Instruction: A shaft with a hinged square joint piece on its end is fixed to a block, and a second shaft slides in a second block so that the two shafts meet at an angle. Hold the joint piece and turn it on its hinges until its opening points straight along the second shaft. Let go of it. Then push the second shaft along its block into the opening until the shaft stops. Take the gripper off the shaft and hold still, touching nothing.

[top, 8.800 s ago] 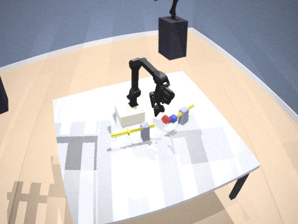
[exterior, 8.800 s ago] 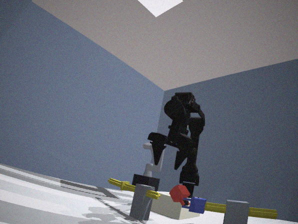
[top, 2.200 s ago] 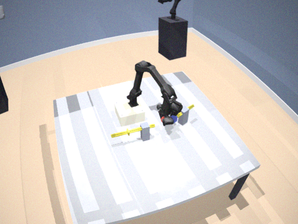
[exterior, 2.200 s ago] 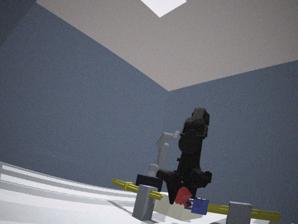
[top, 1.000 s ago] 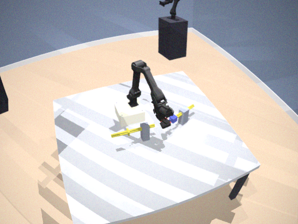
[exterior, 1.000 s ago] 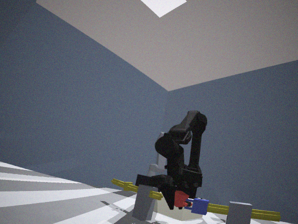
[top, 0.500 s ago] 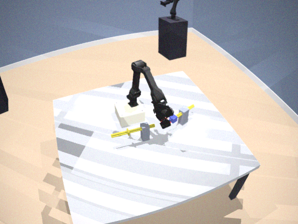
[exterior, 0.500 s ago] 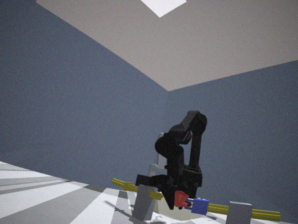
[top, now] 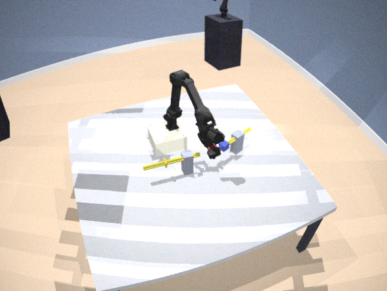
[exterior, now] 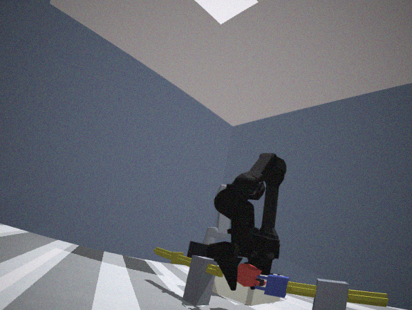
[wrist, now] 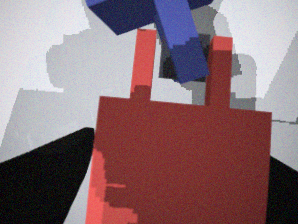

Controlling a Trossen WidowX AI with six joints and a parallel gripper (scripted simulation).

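The red square joint piece lies 30 mm above my gripper tip and 10 mm to the left of it.
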